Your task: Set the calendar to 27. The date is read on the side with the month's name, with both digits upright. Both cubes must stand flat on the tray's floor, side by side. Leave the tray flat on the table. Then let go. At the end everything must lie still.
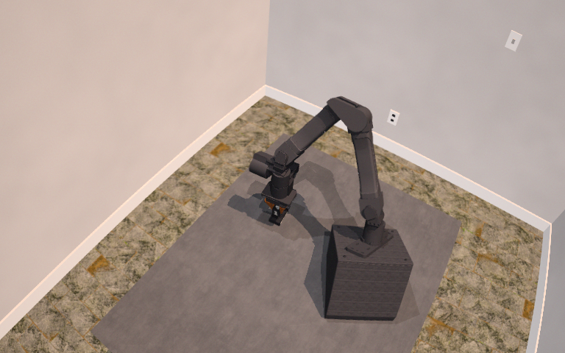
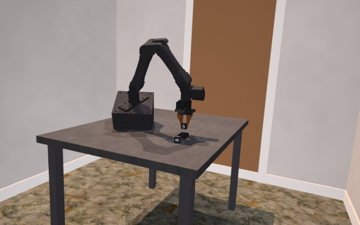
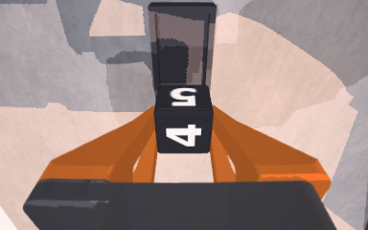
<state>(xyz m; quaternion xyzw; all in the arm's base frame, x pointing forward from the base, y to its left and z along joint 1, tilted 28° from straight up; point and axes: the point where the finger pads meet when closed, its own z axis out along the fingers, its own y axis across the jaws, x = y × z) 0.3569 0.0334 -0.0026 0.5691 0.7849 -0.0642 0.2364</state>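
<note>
My hand is 50 mm above the black tray and 20 mm to the left of it. Round my hand: black digit cube (120 mm to the right, 50 mm below, 30 mm ahead); then black cube (right at my hand).
</note>
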